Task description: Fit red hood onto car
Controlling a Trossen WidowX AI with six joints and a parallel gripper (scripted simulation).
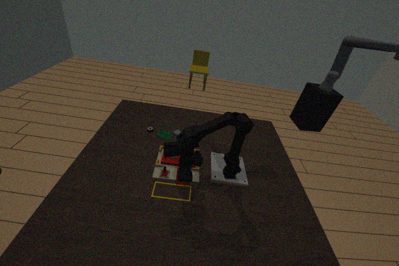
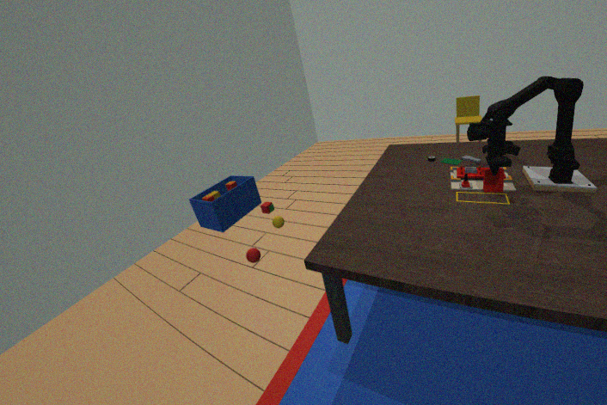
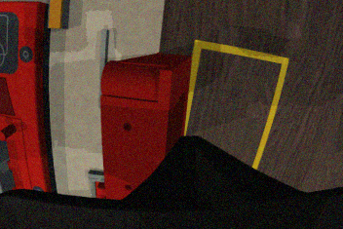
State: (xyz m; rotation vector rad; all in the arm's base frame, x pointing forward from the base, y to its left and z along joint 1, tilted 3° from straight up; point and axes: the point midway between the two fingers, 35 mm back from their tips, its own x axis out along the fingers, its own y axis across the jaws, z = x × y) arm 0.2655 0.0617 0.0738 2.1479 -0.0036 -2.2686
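Right now the red hood is 10 mm to the right of my gripper tip and 30 mm below it. From my gripper tip the other things lie so: grey piece 30 mm ahead, 380 mm to the right, 70 mm below; then green plate 130 mm ahead, 380 mm to the right, 80 mm below; then grey jig plate 30 mm ahead, 150 mm to the right, 70 mm below.
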